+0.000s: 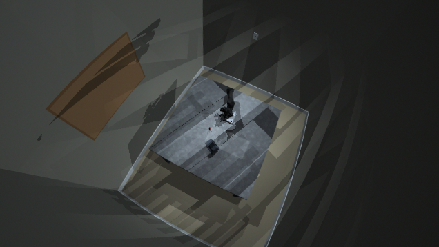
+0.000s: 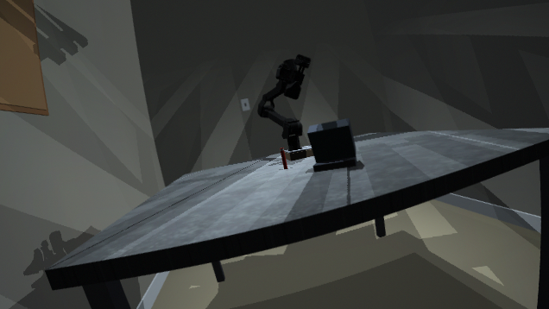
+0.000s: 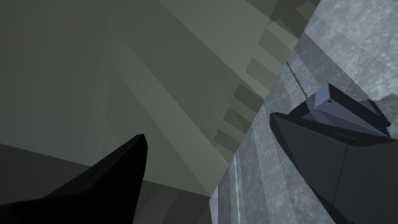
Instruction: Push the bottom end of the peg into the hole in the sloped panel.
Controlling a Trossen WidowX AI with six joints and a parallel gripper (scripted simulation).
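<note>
My gripper tip is 20 mm short of the peg, 140 mm to the left of it and 300 mm above it. From my gripper tip the other things lie so: sloped panel block (190 mm ahead, 10 mm to the left, 270 mm below).
</note>
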